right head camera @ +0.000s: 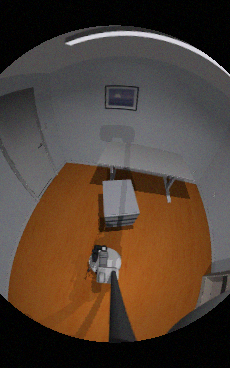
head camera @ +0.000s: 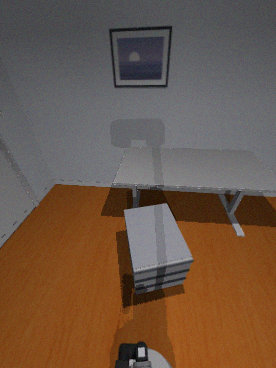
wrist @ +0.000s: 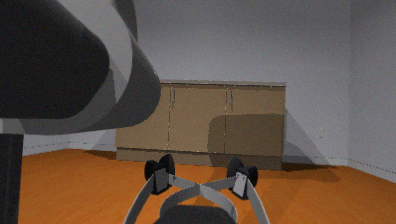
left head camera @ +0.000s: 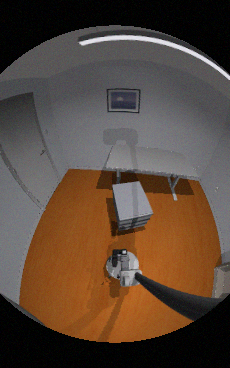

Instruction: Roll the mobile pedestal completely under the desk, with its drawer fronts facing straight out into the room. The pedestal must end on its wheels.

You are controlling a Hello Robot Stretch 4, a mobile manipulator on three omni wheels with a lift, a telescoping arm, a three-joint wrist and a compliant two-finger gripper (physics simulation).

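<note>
The grey pedestal [head camera: 157, 235] [left head camera: 132, 200] [right head camera: 120, 197] stands upright in front of the desk's left part, its far end near the left desk leg. Its drawer fronts face toward the robot, turned slightly to the right in the head camera view. Its wheels cannot be made out. The pale desk [head camera: 190, 170] [left head camera: 150, 160] [right head camera: 145, 161] stands against the far wall on grey legs. My gripper [wrist: 201, 168] is open, with nothing between its fingertips. It points away from the pedestal, toward a wooden cabinet. The robot's base and folded wrist are on the near side of the pedestal.
The wooden cabinet [wrist: 197, 120] stands against a wall. A framed picture [head camera: 141, 57] [left head camera: 123, 101] [right head camera: 121, 98] hangs above the desk. A door [left head camera: 31, 145] [right head camera: 25, 140] is in the left wall. A pale cabinet [right head camera: 216, 290] shows at the lower right edge of the right head view.
</note>
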